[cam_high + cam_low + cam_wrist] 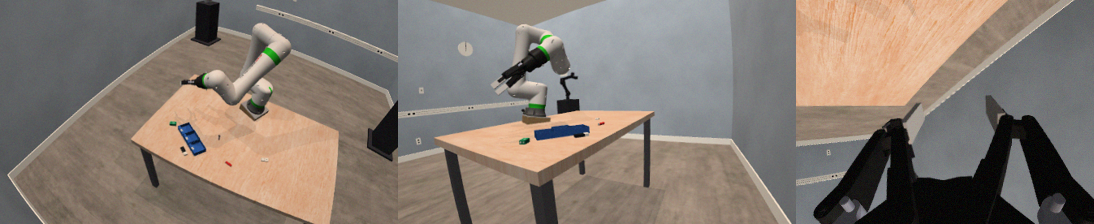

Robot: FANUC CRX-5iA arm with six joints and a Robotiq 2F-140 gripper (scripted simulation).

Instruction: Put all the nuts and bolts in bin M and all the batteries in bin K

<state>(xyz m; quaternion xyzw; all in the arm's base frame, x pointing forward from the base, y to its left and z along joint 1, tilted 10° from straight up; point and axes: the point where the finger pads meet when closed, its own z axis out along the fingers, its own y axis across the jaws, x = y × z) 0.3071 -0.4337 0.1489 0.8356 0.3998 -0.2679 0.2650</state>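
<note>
Right now the joined blue bins is 23 cm below my hand, 21 cm ahead of it and 20 cm to the left of it. From my hand the other things lie so: red battery 50 cm to the left, 24 cm below, 22 cm ahead; green battery 24 cm below, 19 cm ahead; small dark bolt 33 cm to the left, 24 cm below, 8 cm ahead.
</note>
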